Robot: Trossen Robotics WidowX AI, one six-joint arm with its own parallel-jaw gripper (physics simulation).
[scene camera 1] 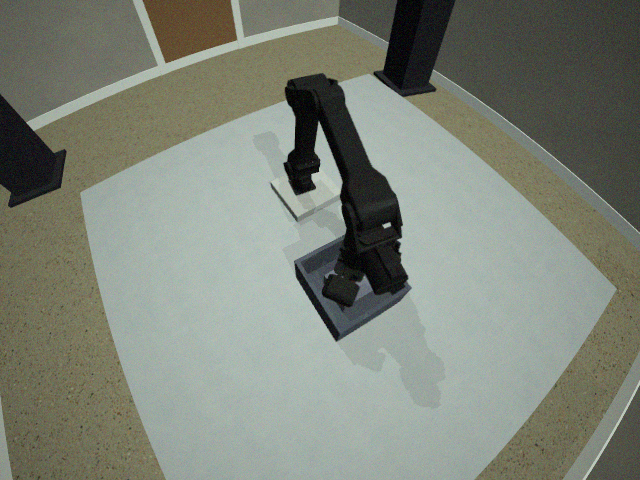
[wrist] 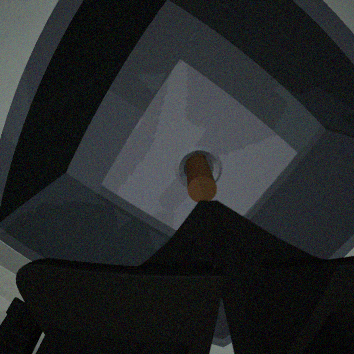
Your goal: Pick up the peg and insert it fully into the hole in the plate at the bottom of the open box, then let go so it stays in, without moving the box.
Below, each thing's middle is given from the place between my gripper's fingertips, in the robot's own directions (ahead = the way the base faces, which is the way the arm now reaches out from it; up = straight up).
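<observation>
My gripper is 10 mm to the right of the blue-grey box [scene camera 1: 310,269] and 40 mm above it. Relative to my hand: brown peg [wrist: 200,183], 10 mm to the left, 50 mm below; pale plate [wrist: 189,114], 10 mm to the left, 60 mm below.
</observation>
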